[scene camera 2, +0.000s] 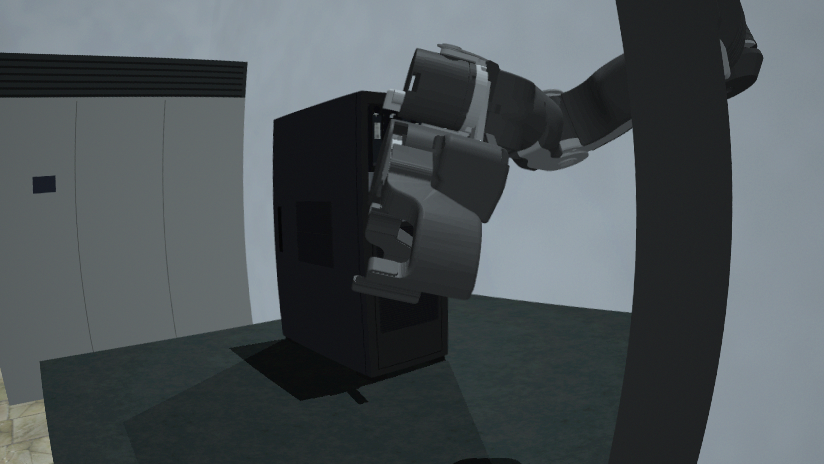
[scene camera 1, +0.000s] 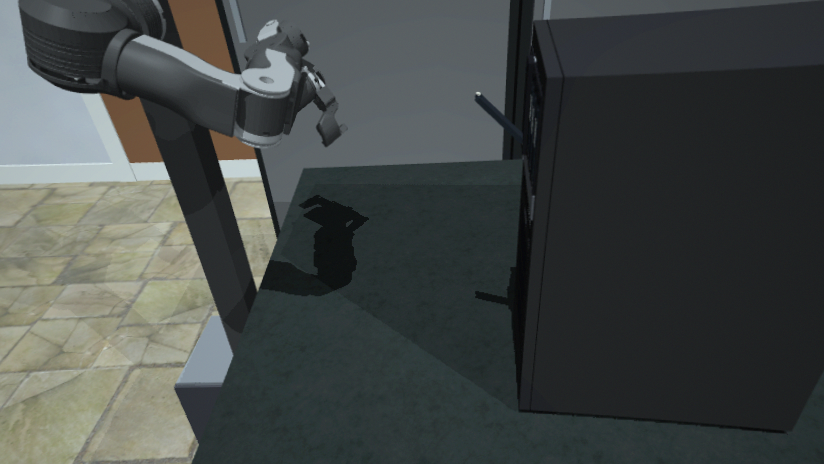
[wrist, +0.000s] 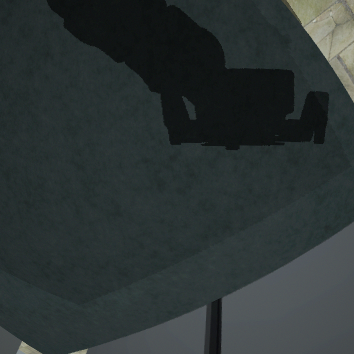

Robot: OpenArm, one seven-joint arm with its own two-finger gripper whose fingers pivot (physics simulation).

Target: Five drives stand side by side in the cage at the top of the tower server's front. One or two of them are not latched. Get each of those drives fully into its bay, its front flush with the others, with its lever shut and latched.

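The dark tower server [scene camera 1: 668, 230] [scene camera 2: 317, 172] stands upright on the table. In the scene camera 1 view one drive lever [scene camera 1: 497, 113] sticks out from the upper front, slanting up and away from the cage, so it is open. In the scene camera 2 view part of one drive [scene camera 2: 377, 126] shows at the cage's left side; the arm hides the other drives. Whether any drive stands proud of the others I cannot tell. My gripper [scene camera 1: 333, 133] [scene camera 2: 387, 282] is open and empty, in the air in front of the server, well apart from the lever.
The dark green table [scene camera 1: 369, 368] [scene camera 2: 190, 426] [wrist: 100, 200] bears the server and the arm's shadow. The arm's dark post [scene camera 1: 201, 219] [scene camera 2: 680, 230] stands at the table's edge. A grey cabinet [scene camera 2: 126, 219] stands behind the table. The table's edge [wrist: 280, 265] crosses the wrist view.
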